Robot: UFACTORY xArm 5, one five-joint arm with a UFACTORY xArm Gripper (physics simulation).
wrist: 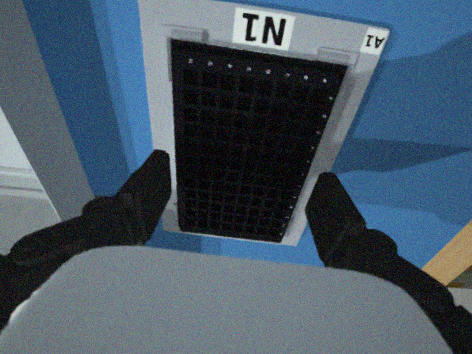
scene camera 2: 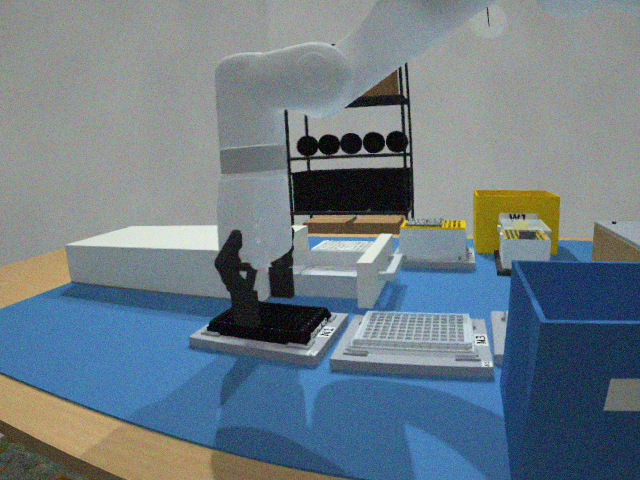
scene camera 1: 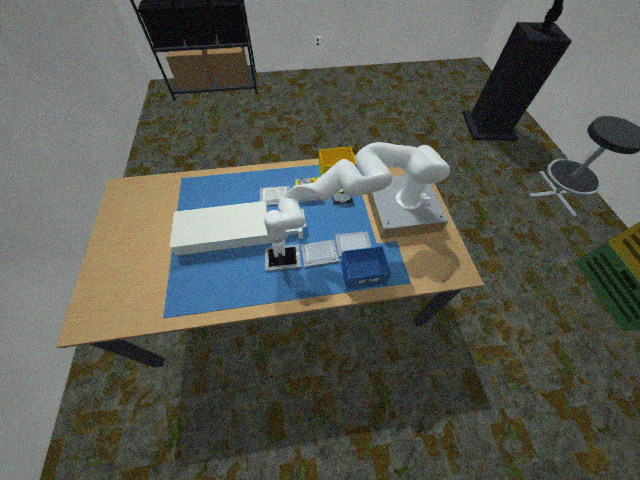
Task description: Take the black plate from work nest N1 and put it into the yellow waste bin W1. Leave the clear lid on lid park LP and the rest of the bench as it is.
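Pixels of known places: gripper, between the fingertips: (wrist: 242, 181) (scene camera 2: 266, 309) (scene camera 1: 281, 254); arm's base, origin of its link: (scene camera 1: 408, 200).
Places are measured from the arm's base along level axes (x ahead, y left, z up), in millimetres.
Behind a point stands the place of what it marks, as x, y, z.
Note:
The black plate (scene camera 1: 291, 256) @[568, 298, -64] (scene camera 2: 294, 321) @[572, 300, -60] (wrist: 250, 125) @[581, 292, -60] sits in the grey work nest N1 (scene camera 1: 283, 267) @[602, 350, -74] (scene camera 2: 248, 350) @[600, 355, -79] (wrist: 160, 110) @[592, 240, -74]. My gripper (scene camera 1: 279, 255) @[613, 297, -53] (scene camera 2: 264, 305) @[613, 297, -53] (wrist: 242, 181) @[613, 297, -53] is open and empty, pointing down low over the plate. In the wrist view its two fingers stand on either side of the plate's long sides, near the end away from the N1 label; whether they touch it is unclear. The yellow waste bin W1 (scene camera 1: 337, 155) @[347, -333, -18] (scene camera 2: 485, 222) @[410, -191, -21] stands at the back of the bench. I cannot tell for sure which item is the clear lid on LP.
A long white device (scene camera 1: 219, 227) @[906, 186, -2] (scene camera 2: 144, 263) @[892, 259, -30] stands behind N1. Nest N3 (scene camera 2: 408, 365) @[428, 328, -75] beside it holds a white plate (scene camera 1: 320, 252) @[434, 275, -62] (scene camera 2: 413, 330) @[438, 279, -60]. A blue bin (scene camera 1: 365, 273) @[228, 369, -82] (scene camera 2: 578, 356) @[292, 447, 13] stands to the right. Yellow-marked items (scene camera 2: 433, 242) @[495, -66, -42] (scene camera 2: 524, 250) @[326, -56, -45] stand near W1.

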